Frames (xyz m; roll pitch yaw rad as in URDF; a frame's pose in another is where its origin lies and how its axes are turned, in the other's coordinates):
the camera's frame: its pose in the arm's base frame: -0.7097 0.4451 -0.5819 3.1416 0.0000 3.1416
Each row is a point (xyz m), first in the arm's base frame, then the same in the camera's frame.
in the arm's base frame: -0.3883 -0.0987 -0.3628
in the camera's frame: -0.3214 -0.5438 -0.2191
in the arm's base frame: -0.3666 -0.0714 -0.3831
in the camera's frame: -0.3431 -0.5165 -0.1988
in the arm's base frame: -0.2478 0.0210 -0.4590
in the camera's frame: -0.4619 -0.4241 -0.1229
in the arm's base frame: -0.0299 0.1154 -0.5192
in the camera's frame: -0.6798 -0.3297 -0.0627
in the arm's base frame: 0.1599 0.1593 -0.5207
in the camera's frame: -0.8696 -0.2858 -0.0612
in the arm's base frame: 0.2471 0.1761 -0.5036
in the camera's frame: -0.9568 -0.2690 -0.0783
